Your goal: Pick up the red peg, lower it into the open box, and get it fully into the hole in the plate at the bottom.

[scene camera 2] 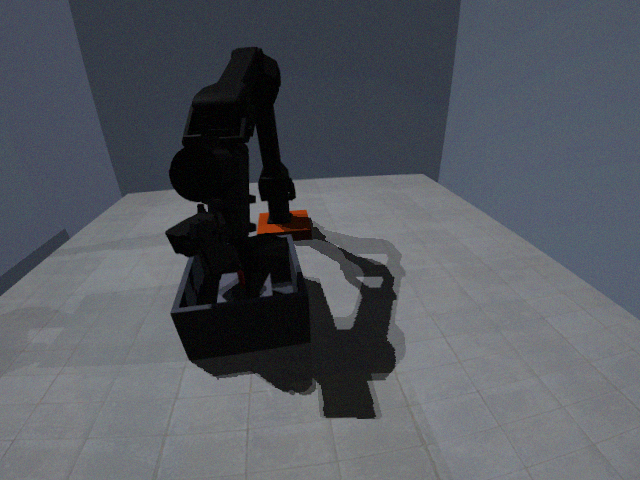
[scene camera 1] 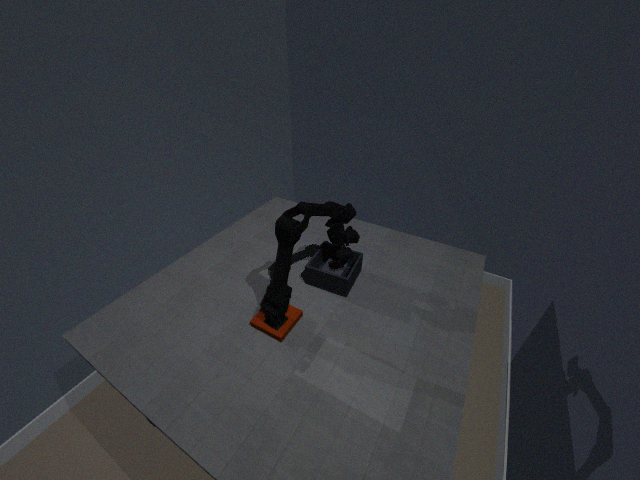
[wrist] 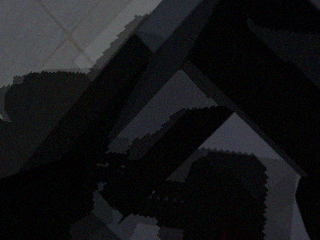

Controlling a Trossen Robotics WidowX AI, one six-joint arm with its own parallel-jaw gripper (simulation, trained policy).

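My gripper (scene camera 2: 233,290), (wrist: 190,176). Dark box (scene camera 2: 207,329), (scene camera 1: 314,276), (wrist: 176,72). Light grey plate (scene camera 2: 229,290), (wrist: 226,169).
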